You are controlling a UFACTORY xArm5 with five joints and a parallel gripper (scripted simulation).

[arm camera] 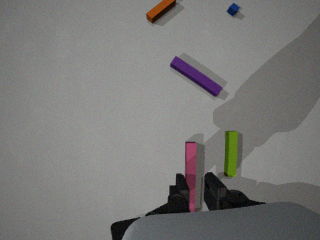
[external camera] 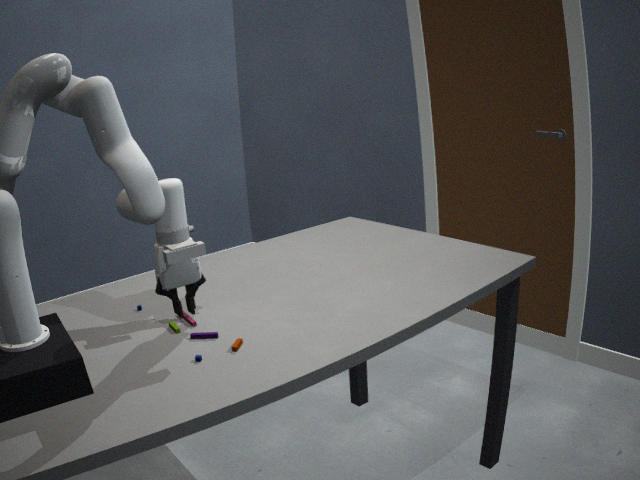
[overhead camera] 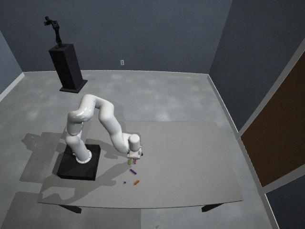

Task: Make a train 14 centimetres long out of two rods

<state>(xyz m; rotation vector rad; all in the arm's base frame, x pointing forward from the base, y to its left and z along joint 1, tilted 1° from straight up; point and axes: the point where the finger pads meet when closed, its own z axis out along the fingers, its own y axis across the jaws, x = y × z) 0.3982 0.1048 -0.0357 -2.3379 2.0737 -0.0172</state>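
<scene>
My gripper is now 3 cm above the pink rod. Also, from my hand: lime rod: 4 cm to the right, 4 cm behind, 3 cm below; then orange rod: 20 cm to the right, 5 cm ahead, 3 cm below; then purple rod: 12 cm to the right, 3 cm below, 1 cm ahead.
</scene>
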